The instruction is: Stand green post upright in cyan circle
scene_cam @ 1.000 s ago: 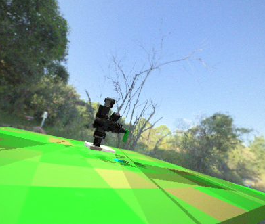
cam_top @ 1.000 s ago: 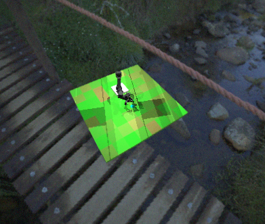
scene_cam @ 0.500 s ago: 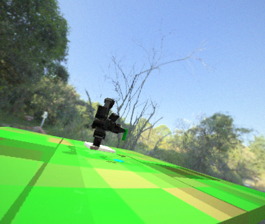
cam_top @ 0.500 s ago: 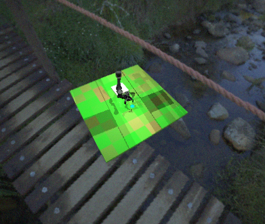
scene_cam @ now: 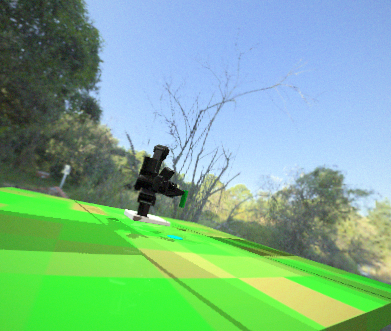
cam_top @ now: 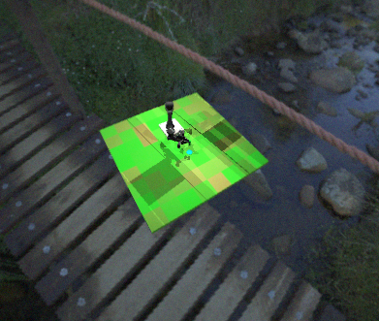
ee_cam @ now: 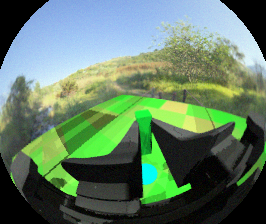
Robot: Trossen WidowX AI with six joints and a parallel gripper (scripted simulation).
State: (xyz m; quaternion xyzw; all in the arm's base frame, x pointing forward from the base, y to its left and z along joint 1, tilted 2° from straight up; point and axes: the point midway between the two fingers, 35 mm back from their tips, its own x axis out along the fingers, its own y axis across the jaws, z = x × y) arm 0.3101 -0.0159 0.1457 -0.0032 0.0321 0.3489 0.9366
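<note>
The cyan circle lies 160 mm below my gripper tip. The rest, counted from my gripper tip: green post 20 mm below.
</note>
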